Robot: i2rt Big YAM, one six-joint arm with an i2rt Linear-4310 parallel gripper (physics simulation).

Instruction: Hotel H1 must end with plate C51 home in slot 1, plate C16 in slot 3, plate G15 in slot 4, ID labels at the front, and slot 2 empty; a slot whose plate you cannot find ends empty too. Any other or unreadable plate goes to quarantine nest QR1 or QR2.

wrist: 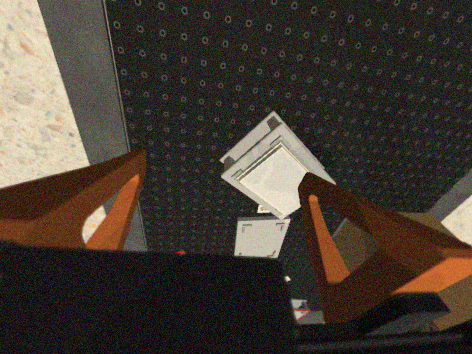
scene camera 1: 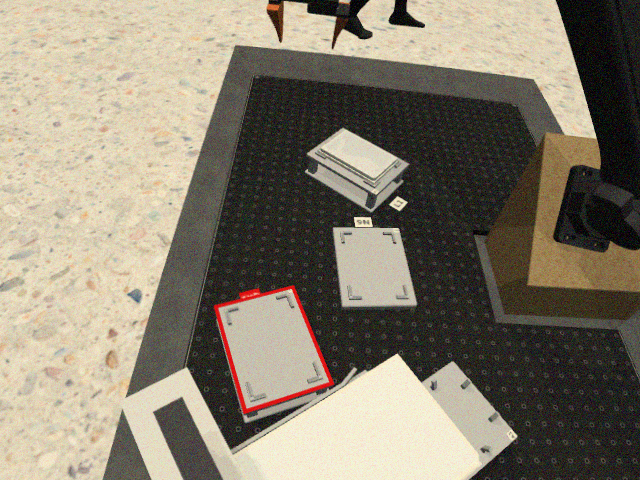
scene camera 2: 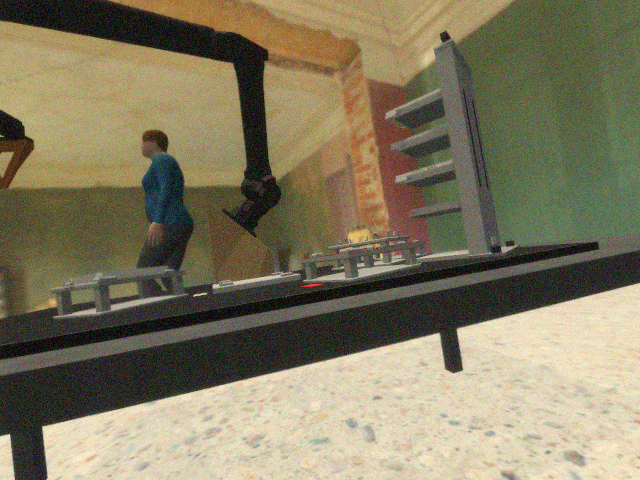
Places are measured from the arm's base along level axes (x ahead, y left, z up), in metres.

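Pixels of known places: gripper, fingertip midpoint: [wrist: 230, 170] [scene camera 1: 306, 44]; arm's base at its link origin: [scene camera 1: 586, 208] [scene camera 2: 237, 227].
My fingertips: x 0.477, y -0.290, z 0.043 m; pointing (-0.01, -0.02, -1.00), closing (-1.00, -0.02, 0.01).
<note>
Ahead of a thing's pixels: the offset from my fingertips to its top centre. "pt": to the spot under its first point.
A pale plate @[0.129 m back, 0.117 m left, 0.142 m down] [scene camera 1: 361, 153] [wrist: 275, 180] lies on a raised grey stand [scene camera 1: 338, 184] [wrist: 250, 139] near the L1 tag @[0.219 m back, 0.172 m left, 0.206 m down] [scene camera 1: 398, 203]. I cannot read an ID label on it. My gripper [scene camera 1: 307, 44] [wrist: 230, 170] is open and empty, high above the bench; in the wrist view the right fingertip overlaps the plate's edge. Hotel H1 [scene camera 2: 467, 149] is a grey tower with four shelves. No plate can be made out on them, and a large cream surface @[pt 0.120 m back, 0.714 m left, 0.124 m up] [scene camera 1: 361, 423] hides its slots from above. A red-edged nest @[0.034 m back, 0.525 m left, 0.161 m down] [scene camera 1: 271, 346] has a red tag @[0.015 m ahead, 0.431 m left, 0.206 m down] [scene camera 1: 250, 294], unreadable here.
A flat grey nest @[0.172 m back, 0.339 m left, 0.189 m down] [scene camera 1: 374, 266] [scene camera 2: 255, 283] [wrist: 261, 239] with corner brackets lies beside the N6 tag @[0.153 m back, 0.236 m left, 0.206 m down] [scene camera 1: 362, 222]. A pegged grey base @[0.257 m back, 0.620 m left, 0.131 m down] [scene camera 1: 465, 395] shows beside the cream surface. A brown block [scene camera 1: 573, 206] carries the arm's base. Part of another red-edged nest @[0.412 m back, 0.763 m left, 0.161 m down] [wrist: 302, 314] shows in the wrist view.
</note>
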